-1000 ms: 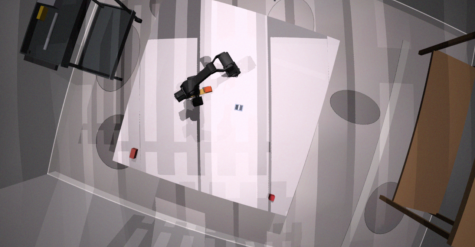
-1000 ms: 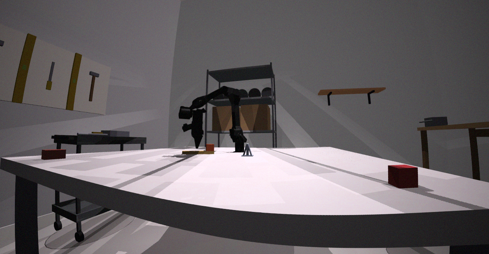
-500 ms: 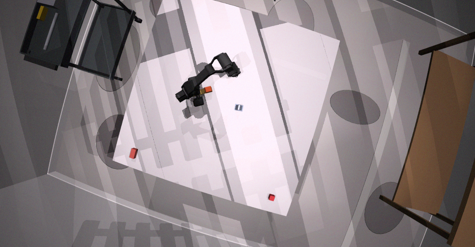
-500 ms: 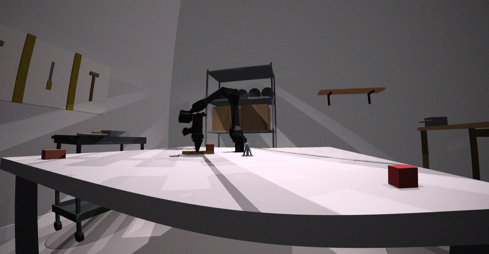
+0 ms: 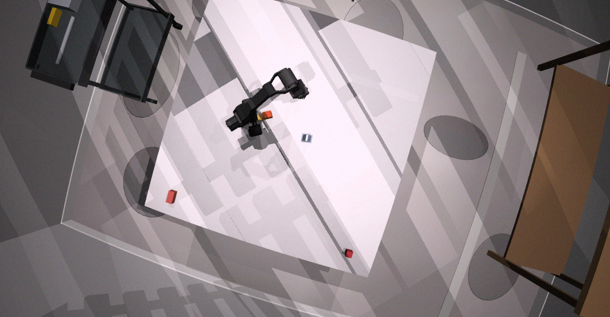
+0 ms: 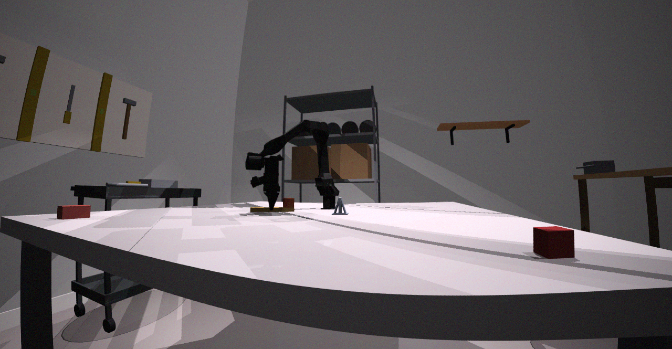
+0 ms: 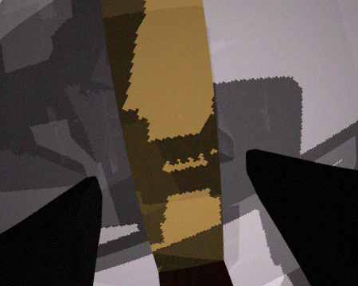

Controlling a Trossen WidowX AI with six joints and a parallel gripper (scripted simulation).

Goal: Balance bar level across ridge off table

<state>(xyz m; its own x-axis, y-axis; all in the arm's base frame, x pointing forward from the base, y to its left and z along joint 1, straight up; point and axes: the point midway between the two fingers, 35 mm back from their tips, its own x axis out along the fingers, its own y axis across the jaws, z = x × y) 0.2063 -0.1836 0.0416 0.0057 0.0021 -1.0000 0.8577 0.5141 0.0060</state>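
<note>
My gripper tip is now 20 mm short of the ridge, 290 mm to the right of it and 50 mm below it.
</note>
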